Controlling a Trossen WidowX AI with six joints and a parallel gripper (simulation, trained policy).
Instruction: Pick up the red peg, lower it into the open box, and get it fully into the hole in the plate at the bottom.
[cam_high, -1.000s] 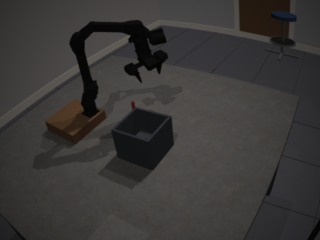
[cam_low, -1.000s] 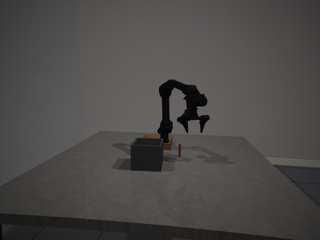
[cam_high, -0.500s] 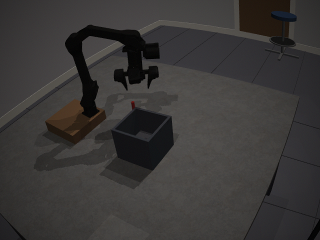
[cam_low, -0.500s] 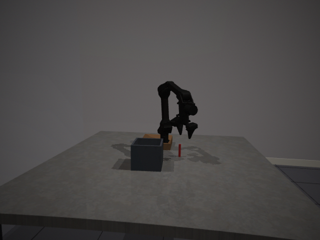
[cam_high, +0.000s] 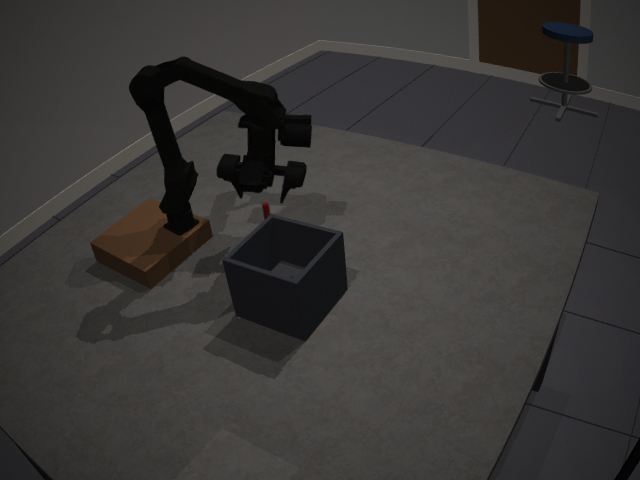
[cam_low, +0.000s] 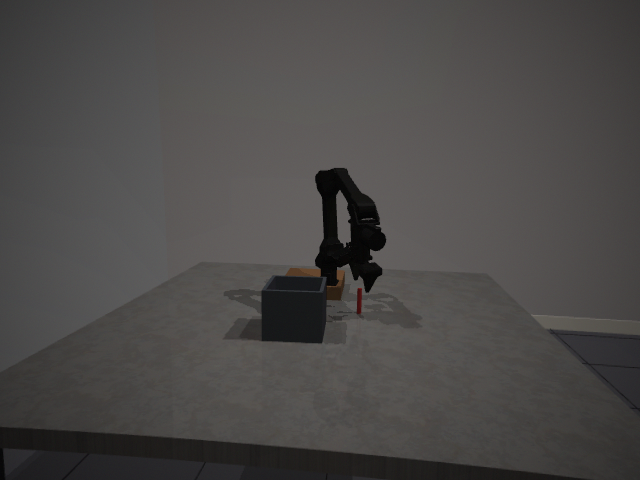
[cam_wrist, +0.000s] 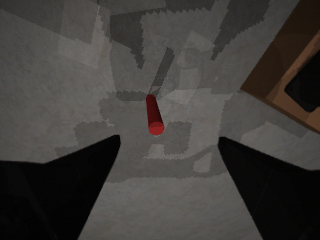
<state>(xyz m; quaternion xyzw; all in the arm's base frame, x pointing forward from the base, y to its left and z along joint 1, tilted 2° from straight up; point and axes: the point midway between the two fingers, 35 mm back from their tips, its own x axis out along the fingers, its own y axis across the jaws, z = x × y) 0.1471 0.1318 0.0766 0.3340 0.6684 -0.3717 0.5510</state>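
Right now my gripper tip is 4 cm above the red peg and 1 cm short of it. Round my gripper tip: plate: 21 cm ahead, 16 cm to the right, 4 cm below.
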